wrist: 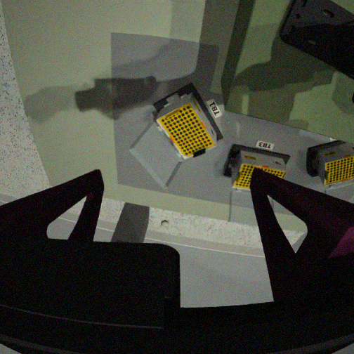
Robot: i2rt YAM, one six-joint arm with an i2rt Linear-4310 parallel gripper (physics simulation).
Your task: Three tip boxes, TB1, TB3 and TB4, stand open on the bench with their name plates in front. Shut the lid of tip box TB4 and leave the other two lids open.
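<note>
Tip box TB1 (186, 130) stands open near the middle of the view, its yellow perforated rack showing and its grey lid (157, 155) tilted out toward the lower left. Its name plate (215, 109) lies beside it. Tip box TB3 (257, 172) is open to the right, partly hidden behind the right finger, with its name plate (264, 145) above it in the view. A third open tip box (339, 169) is cut off by the right edge; its name plate cannot be read. My gripper (176, 177) is open and empty, high above the bench, its fingers wide apart.
The boxes stand on a grey mat (150, 50) on a pale green bench top (65, 165). A large green block or panel (265, 90) is at the upper right, with a black slotted object (320, 37) over it. A grey strip (131, 222) is at the bench's lower edge.
</note>
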